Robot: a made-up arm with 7 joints. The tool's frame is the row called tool.
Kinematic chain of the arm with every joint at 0, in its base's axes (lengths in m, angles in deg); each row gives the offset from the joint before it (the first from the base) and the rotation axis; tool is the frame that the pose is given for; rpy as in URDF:
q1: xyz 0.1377 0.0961 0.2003 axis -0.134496 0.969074 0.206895
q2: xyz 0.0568 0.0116 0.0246 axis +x
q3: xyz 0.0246 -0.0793 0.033 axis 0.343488 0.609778 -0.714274
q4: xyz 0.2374 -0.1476 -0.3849 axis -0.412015 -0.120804 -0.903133
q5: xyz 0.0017 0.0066 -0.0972 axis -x
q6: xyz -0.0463 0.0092 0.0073 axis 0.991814 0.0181 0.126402
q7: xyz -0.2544 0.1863 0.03 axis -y
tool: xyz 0.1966 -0.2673 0.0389 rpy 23.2 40 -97.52
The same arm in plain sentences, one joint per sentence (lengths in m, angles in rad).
The arm has seven revolute joints in a row. What follows holds with every joint at zero, and every direction is one of the base frame's. Joint 1 sits 0.1377 m along +x and 0.0961 m along +y and 0.2003 m along +z from the base frame's origin and rotates about the direction (-0.134496, 0.969074, 0.206895). Joint 2 sits 0.0568 m along +x and 0.0116 m along +y and 0.0246 m along +z from joint 1 and rotates about +x. Joint 3 sits 0.0246 m along +x and 0.0793 m along -y and 0.033 m along +z from joint 2 and rotates about the direction (0.343488, 0.609778, -0.714274). Joint 4 sits 0.2374 m along +x and 0.1476 m along -y and 0.3849 m along -z from joint 3 and rotates about the direction (-0.412015, -0.120804, -0.903133). Joint 5 sits 0.0017 m along +x and 0.0066 m along +y and 0.0972 m along -z from joint 4 and rotates about -x. Joint 6 sits 0.0463 m along -x and 0.0092 m along +y and 0.0073 m along +z from joint 5 and rotates about the direction (0.991814, 0.0181, 0.126402). Joint 7 sits 0.2544 m along -x and 0.1863 m along +y and 0.03 m along +z from joint 6 and rotates about -y. The tool frame, which is the frame that the pose is given for, sits 0.1966 m along +x and 0.2673 m along -y and 0.0389 m along +z from joint 7; its axes are the base frame's turned by roll 0.4049, pitch 0.6981 and yaw -1.702 rad (as in URDF: about the fixed x, then y, then z).
